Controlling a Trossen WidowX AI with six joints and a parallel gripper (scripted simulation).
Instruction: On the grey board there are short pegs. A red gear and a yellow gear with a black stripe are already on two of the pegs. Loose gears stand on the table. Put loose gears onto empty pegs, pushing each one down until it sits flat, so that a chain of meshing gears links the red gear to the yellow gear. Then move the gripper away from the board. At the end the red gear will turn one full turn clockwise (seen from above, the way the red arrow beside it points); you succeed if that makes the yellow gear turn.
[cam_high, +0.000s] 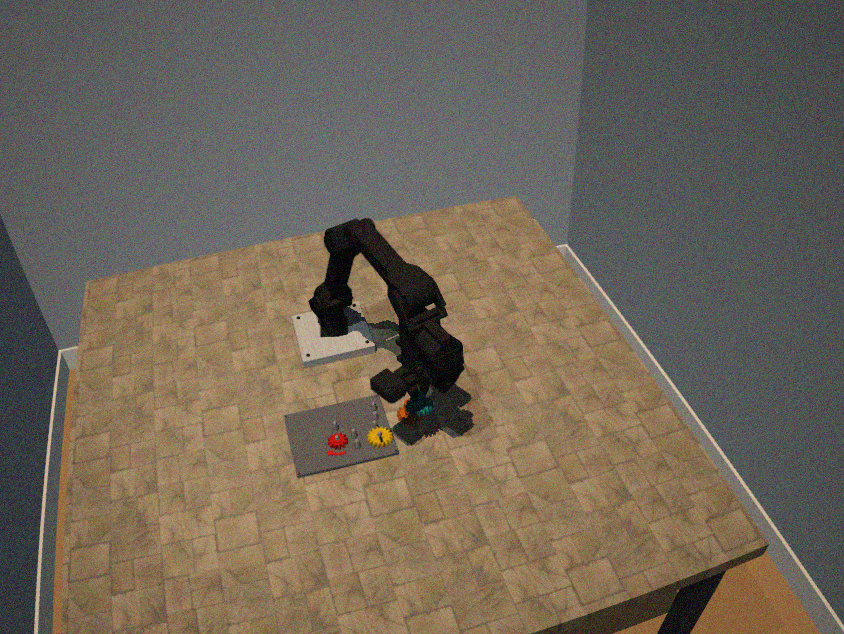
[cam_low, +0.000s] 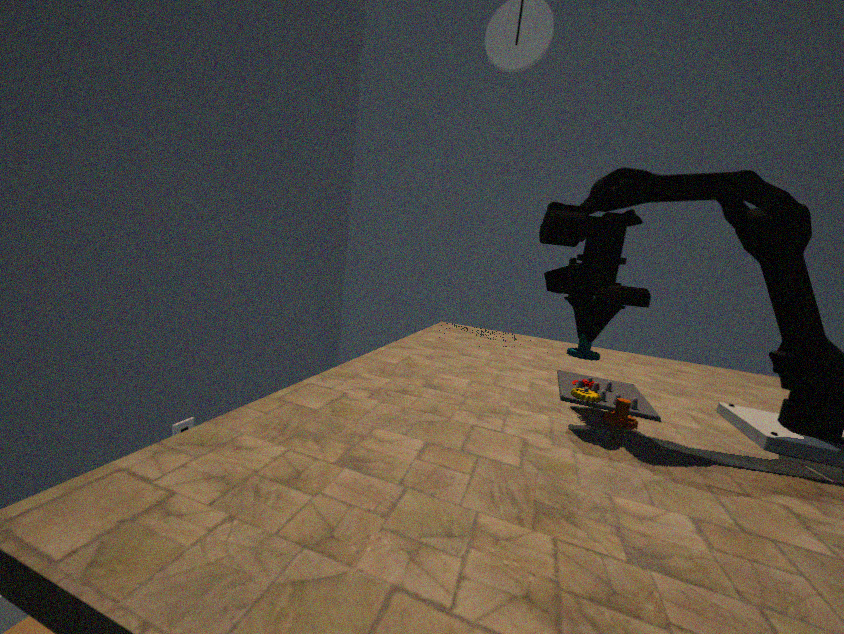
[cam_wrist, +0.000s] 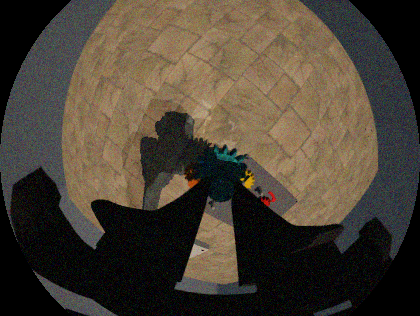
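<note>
Right now my gripper tip is 170 mm to the left of the red gear, 120 mm above it and 10 mm past it. The rest, counted from my gripper tip: yellow gear 120 mm below, 80 mm to the right, 10 mm behind; then orange gear 120 mm below, 80 mm behind, 20 mm to the right; then teal gear 10 mm below.
</note>
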